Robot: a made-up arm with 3 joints. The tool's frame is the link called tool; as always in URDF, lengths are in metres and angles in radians.
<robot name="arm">
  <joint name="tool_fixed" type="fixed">
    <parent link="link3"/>
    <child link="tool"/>
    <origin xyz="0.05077 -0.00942 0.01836" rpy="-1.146 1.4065 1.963"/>
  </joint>
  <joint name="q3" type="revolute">
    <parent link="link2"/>
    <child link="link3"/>
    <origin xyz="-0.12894 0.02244 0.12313" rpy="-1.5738 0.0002 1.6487"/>
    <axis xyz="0 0 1"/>
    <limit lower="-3.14" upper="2.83" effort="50" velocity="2.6"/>
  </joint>
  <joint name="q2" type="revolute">
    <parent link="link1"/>
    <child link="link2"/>
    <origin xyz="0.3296 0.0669 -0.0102" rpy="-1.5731 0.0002 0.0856"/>
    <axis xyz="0 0 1"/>
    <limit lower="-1.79" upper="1.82" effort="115" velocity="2.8"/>
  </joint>
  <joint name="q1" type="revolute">
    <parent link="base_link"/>
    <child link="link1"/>
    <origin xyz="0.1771 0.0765 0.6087"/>
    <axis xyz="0 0 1"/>
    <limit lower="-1.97" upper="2.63" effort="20" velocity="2.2"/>
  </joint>
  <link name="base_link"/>
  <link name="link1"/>
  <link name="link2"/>
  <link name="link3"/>
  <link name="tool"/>
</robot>
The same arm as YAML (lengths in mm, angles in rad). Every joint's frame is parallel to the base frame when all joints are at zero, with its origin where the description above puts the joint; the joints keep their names.
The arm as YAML. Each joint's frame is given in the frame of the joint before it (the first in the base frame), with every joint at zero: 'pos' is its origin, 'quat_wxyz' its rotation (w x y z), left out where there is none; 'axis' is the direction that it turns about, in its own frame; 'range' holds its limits. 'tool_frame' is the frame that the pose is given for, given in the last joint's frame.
length_unit: mm
angle_unit: rad
joints:
  - joint: q1
    pos: [177.1, 76.5, 608.7]
    axis: "+z"
    range: [-1.97, 2.63]
  - joint: q2
    pos: [329.6, 66.9, -10.2]
    axis: [-0.085503, 0.996335, -0.0023]
    range: [-1.79, 1.82]
  - joint: q3
    pos: [-139.0, 111.6, -22.7]
    axis: [-0.993062, -0.087997, 0.077997]
    range: [-3.14, 2.83]
tool_frame:
  pos: [-23.0, 7.3, -49.2]
  quat_wxyz: [0.999405, 0.011868, 0.006784, -0.031655]

